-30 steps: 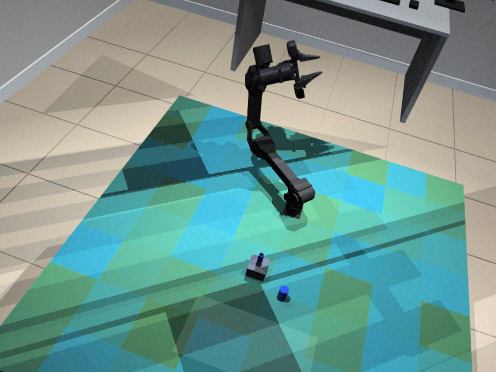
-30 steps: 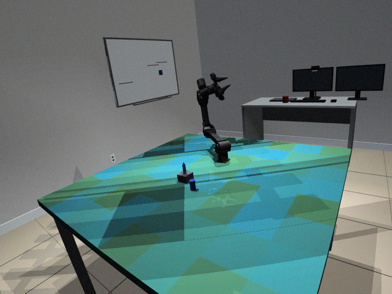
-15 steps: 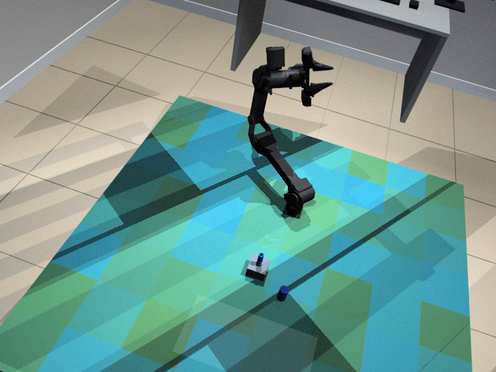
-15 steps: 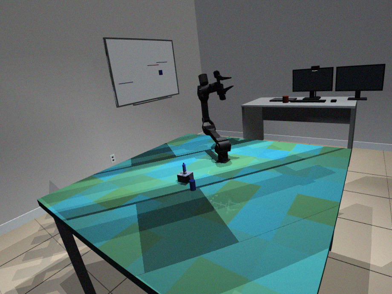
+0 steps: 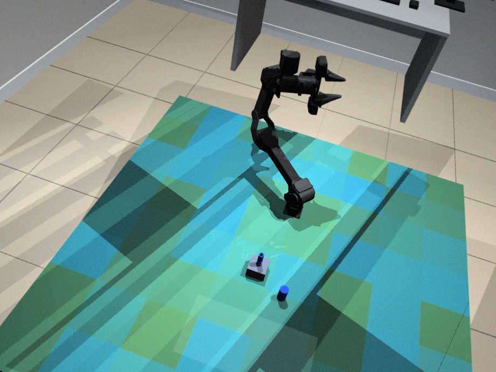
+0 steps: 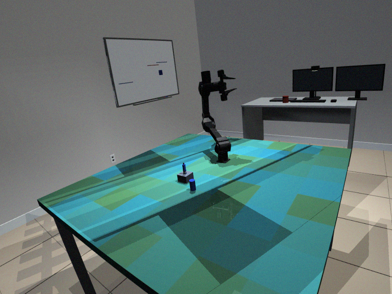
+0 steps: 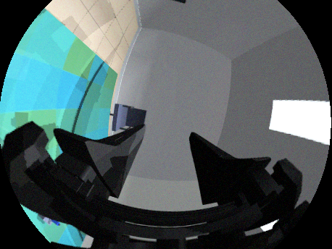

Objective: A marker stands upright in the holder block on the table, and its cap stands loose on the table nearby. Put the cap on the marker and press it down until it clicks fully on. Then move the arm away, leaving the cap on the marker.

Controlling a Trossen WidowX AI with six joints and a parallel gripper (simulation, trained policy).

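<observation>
Now: gripper tip 53 cm short of the blue cap, 2 cm to the right of it and 42 cm above it. Also, from my gripper tip: grey holder block: 47 cm ahead, 8 cm to the right, 43 cm below.
</observation>
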